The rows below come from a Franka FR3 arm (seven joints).
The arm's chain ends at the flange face. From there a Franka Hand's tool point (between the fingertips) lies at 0.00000 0.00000 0.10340 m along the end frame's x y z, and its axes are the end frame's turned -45 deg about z.
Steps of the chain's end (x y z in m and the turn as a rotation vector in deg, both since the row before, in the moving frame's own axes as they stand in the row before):
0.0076 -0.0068 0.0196 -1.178 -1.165 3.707
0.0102 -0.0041 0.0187 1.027 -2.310 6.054
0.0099 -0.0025 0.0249 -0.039 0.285 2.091
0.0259 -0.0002 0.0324 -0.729 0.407 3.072
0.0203 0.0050 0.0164 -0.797 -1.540 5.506
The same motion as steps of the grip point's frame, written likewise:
0.0072 0.0005 0.0196 -0.009 -1.657 3.707
0.0087 0.0000 0.0186 2.360 -0.907 6.054
0.0091 0.0057 0.0249 -0.229 0.174 2.091
0.0180 0.0196 0.0324 -0.803 -0.228 3.072
0.0079 0.0168 0.0164 0.525 -1.653 5.506

